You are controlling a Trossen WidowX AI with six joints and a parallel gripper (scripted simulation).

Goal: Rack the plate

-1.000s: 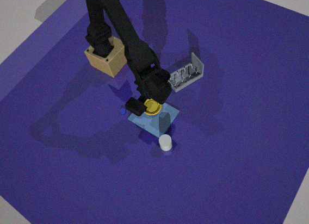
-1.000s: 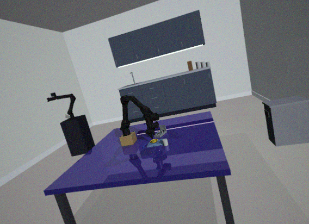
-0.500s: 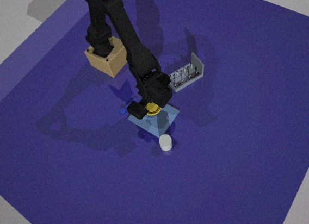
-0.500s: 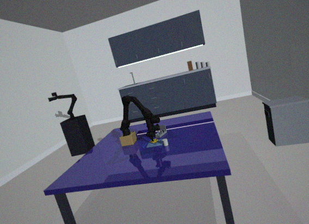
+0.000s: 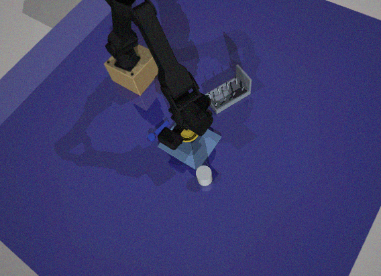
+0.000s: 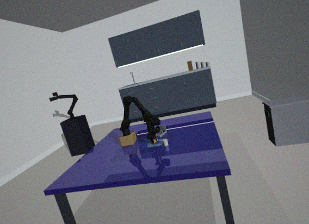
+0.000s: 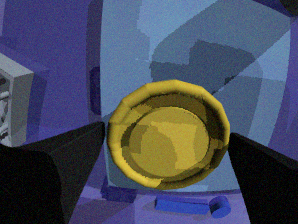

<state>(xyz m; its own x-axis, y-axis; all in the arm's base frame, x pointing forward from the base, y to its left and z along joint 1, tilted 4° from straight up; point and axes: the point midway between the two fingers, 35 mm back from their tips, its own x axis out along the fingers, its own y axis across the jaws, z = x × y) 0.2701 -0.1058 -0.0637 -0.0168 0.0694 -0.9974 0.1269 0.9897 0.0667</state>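
My gripper tip is now 18 cm to the right of the grey dish rack, 5 cm short of it and 1 cm below it. From my gripper tip the other things lie so: white cup 11 cm to the right, 11 cm ahead, 1 cm above; then blue utensil 9 cm behind, 4 cm to the right, 1 cm below.
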